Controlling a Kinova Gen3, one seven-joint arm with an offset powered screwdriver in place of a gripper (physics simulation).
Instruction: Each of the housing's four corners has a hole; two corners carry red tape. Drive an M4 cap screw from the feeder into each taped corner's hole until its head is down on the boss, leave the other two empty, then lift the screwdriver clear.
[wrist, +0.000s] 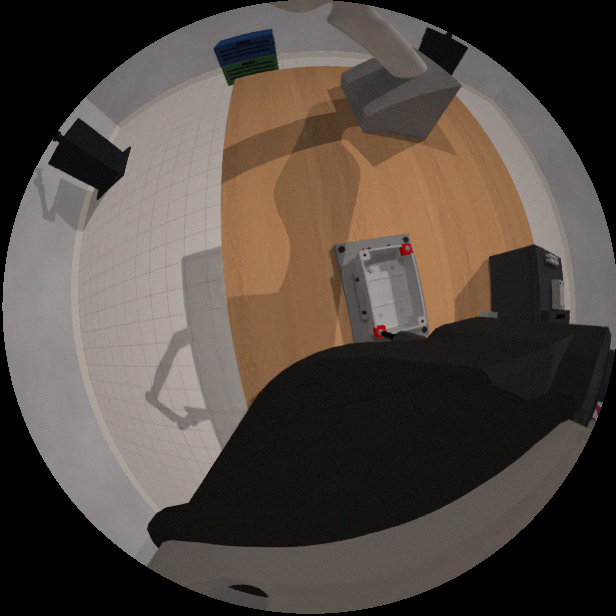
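Observation:
The grey housing (381, 287) lies on the wooden table in the wrist view. Red tape marks its far right corner (406, 249) and its near left corner (378, 331). The far left corner hole (341, 249) and the near right corner hole (424, 329) look dark and untaped. My screwdriver tip (390, 335) reaches out from the black tool body (402, 436) and sits right beside the near left taped corner. I cannot tell whether a screw is on the bit or in either taped hole. The black feeder (525, 284) stands to the right of the housing.
The robot base block (399, 100) stands at the table's far end. A blue and green box (247, 55) sits beyond the table. Black camera boxes (89, 156) (442, 48) hang at the left and the far side. A grey panel (209, 339) stands left of the table.

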